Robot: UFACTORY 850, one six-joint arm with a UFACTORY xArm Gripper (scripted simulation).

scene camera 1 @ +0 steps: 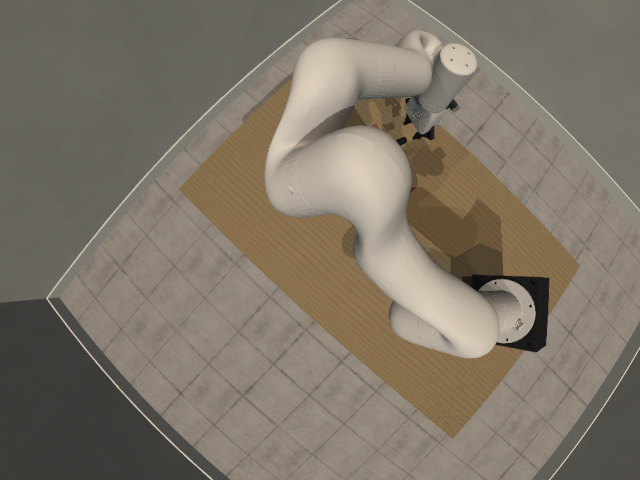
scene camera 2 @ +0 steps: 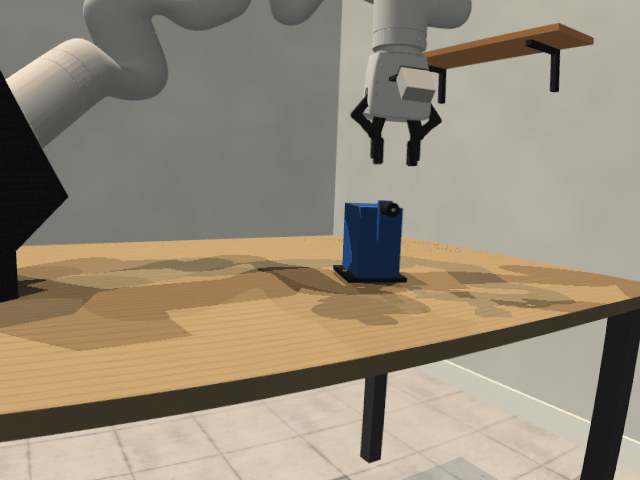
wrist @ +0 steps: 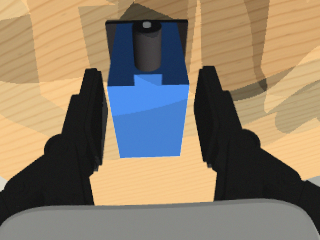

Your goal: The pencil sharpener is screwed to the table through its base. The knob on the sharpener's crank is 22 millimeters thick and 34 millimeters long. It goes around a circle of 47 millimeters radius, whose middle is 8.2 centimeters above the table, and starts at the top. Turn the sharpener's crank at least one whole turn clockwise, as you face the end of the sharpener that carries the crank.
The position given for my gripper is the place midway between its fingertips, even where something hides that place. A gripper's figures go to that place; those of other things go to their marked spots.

Labels:
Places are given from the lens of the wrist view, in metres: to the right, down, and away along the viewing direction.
my gripper (wrist: pixel 150 87): 0.00, -0.02, 0.13
blue pencil sharpener (wrist: pixel 149 121): -0.01, 0.00, 0.26

